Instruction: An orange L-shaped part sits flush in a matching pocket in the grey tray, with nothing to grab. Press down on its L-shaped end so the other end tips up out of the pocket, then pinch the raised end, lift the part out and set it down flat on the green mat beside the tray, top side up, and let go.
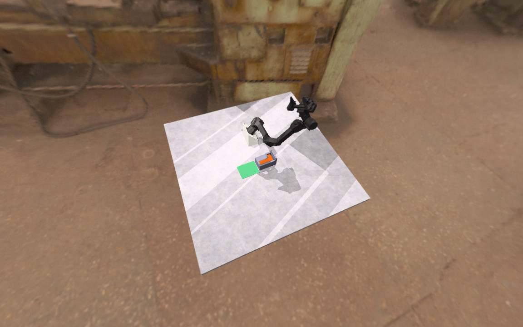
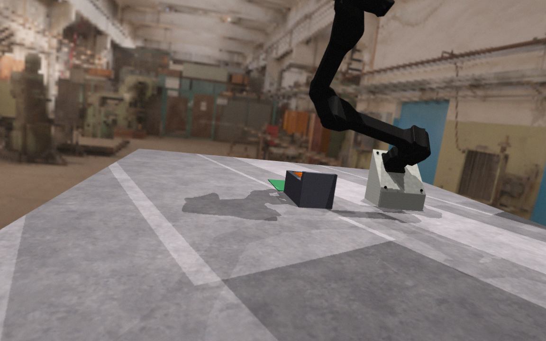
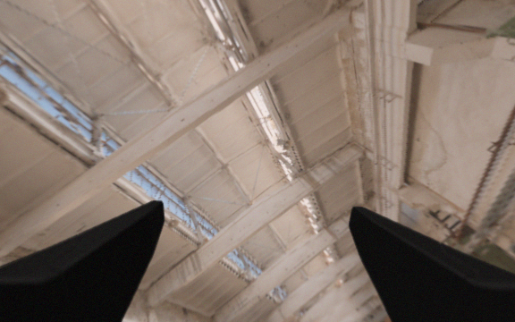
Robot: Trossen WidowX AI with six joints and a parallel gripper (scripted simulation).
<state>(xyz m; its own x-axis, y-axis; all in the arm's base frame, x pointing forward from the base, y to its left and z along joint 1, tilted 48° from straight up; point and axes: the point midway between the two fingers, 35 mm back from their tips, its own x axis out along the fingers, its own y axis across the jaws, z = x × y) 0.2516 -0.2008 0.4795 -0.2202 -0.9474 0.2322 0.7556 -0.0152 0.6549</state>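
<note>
The orange L-shaped part is 570 mm below my gripper tip, 160 mm to the right of it and 20 mm ahead of it. Round my gripper tip: green mat: 630 mm below, 320 mm to the right, 30 mm ahead.
</note>
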